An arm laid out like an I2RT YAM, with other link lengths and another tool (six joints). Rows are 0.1 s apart.
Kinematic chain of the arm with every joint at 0, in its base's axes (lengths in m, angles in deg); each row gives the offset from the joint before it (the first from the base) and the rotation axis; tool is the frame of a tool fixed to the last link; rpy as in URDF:
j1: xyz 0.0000 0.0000 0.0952 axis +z
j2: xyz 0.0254 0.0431 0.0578 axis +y
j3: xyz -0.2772 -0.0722 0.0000 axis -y
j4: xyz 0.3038 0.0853 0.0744 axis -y
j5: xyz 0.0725 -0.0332 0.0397 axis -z
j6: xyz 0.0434 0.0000 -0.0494 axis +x
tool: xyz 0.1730 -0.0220 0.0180 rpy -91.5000 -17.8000 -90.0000
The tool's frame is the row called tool.
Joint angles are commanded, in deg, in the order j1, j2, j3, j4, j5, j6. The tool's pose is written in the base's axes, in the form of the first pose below.
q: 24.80 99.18 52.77 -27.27 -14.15 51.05
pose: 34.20 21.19 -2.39; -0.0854 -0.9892 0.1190; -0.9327 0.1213 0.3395; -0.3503 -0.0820 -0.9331
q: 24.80 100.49 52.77 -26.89 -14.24 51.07
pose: 33.98 21.13 -3.20; -0.0907 -0.9904 0.1044; -0.9346 0.1208 0.3345; -0.3439 -0.0673 -0.9366
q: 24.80 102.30 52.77 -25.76 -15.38 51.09
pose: 33.75 21.49 -4.20; -0.0928 -0.9920 0.0851; -0.9307 0.1167 0.3466; -0.3538 -0.0470 -0.9341
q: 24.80 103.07 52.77 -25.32 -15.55 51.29
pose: 33.66 21.53 -4.65; -0.0978 -0.9921 0.0788; -0.9303 0.1193 0.3470; -0.3536 -0.0394 -0.9346
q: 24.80 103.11 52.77 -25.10 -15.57 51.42
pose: 33.74 21.57 -4.65; -0.0990 -0.9918 0.0813; -0.9294 0.1214 0.3485; -0.3555 -0.0411 -0.9338
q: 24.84 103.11 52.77 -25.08 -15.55 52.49
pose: 33.69 21.58 -4.66; -0.1167 -0.9898 0.0816; -0.9269 0.1381 0.3489; -0.3566 -0.0349 -0.9336
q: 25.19 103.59 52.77 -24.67 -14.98 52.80
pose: 33.67 21.61 -4.96; -0.1177 -0.9896 0.0831; -0.9298 0.1392 0.3407; -0.3487 -0.0372 -0.9365
